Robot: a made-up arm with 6 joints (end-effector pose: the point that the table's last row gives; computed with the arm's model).
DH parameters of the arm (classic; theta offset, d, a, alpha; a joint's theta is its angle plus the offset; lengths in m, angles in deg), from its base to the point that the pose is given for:
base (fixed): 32.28 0 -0.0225 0
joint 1: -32.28 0.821 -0.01 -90
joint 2: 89.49 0 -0.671 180
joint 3: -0.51 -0.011 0.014 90
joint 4: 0 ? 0.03 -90
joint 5: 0 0.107 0.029 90
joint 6: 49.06 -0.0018 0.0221 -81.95
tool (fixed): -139.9 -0.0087 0 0
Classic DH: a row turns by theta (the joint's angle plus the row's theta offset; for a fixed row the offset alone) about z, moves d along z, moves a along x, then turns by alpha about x.
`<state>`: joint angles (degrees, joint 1 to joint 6).
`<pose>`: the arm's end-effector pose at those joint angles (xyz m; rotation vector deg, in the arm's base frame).
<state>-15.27 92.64 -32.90 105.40 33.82 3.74</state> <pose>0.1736 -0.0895 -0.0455 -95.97 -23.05 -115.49</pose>
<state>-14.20 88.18 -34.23 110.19 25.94 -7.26</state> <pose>0.2242 -0.0935 -0.0131 -102.75 -34.78 -112.51</pose>
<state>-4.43 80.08 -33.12 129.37 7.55 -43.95</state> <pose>0.3704 -0.0300 0.0435 -109.74 -70.35 -111.99</pose>
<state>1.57 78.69 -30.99 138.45 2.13 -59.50</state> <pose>0.4172 0.0293 0.0522 -106.30 -81.72 -116.58</pose>
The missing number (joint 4, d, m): -0.919
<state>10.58 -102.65 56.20 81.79 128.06 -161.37</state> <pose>-1.5427 -0.3184 0.9355 53.17 -49.03 -134.96</pose>
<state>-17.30 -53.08 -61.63 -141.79 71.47 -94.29</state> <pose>0.3842 -0.0304 1.0417 64.85 104.98 88.56</pose>
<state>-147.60 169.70 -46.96 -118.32 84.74 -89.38</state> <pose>0.5373 0.2476 0.7951 -4.02 37.57 -90.81</pose>
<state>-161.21 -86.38 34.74 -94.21 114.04 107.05</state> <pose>0.9828 0.2842 1.7229 -167.89 2.61 -64.57</pose>
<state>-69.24 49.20 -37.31 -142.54 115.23 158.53</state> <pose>0.2576 -0.4340 0.3395 121.75 39.86 -63.35</pose>
